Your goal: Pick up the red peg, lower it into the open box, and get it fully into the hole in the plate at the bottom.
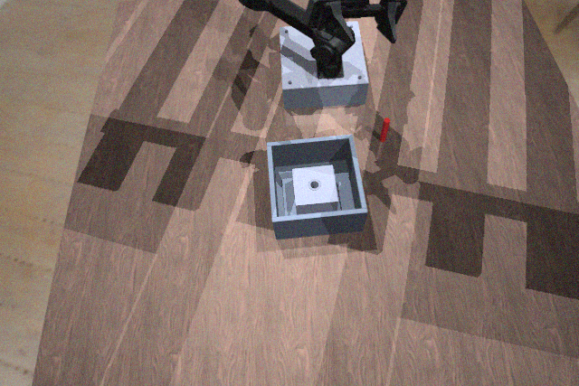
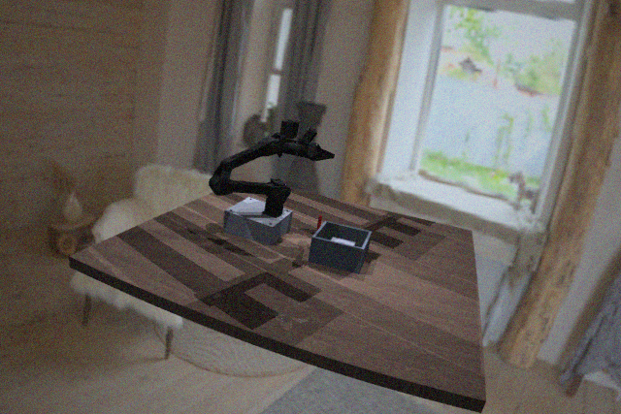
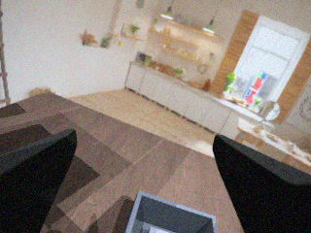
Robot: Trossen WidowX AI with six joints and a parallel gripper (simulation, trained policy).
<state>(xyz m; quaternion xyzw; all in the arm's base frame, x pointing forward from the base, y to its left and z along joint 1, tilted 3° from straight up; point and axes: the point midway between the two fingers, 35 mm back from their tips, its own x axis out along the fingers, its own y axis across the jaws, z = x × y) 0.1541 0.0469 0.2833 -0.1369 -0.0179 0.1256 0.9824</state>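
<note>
Right now the red peg is 320 mm below my gripper tip, 70 mm to the left of it and 40 mm behind it. From my gripper tip the other things lie so: grey box: 330 mm below, 110 mm to the right, 110 mm ahead.
</note>
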